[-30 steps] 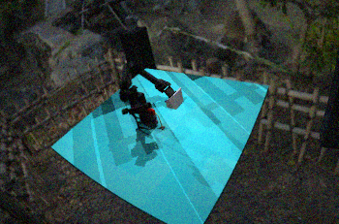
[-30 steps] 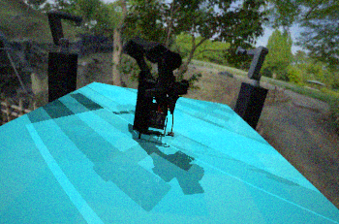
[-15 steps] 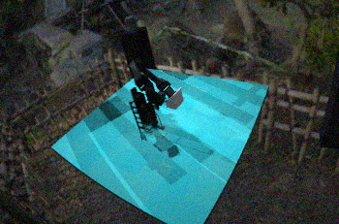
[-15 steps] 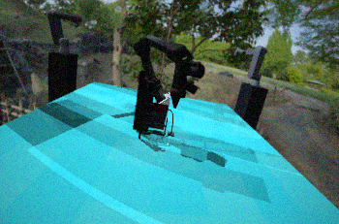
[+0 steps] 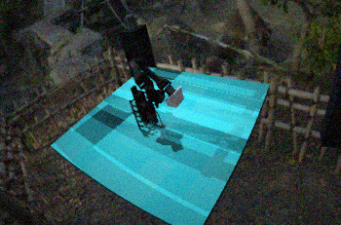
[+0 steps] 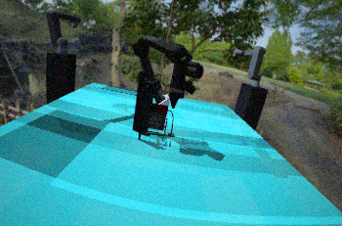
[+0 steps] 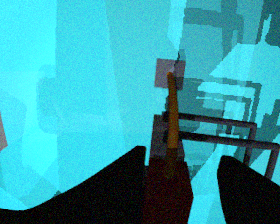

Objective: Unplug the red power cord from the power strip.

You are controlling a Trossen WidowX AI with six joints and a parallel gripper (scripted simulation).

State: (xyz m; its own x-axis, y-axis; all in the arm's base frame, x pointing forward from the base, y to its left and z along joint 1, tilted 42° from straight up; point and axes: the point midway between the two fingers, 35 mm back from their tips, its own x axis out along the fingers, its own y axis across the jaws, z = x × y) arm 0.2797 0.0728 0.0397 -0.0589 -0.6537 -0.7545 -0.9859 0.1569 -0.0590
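Now: gripper tip 1 cm past the red plug, 6 cm to the left of it and 1 cm above it. Also, from my gripper tip: grey square: 2 cm to the left, 14 cm below.
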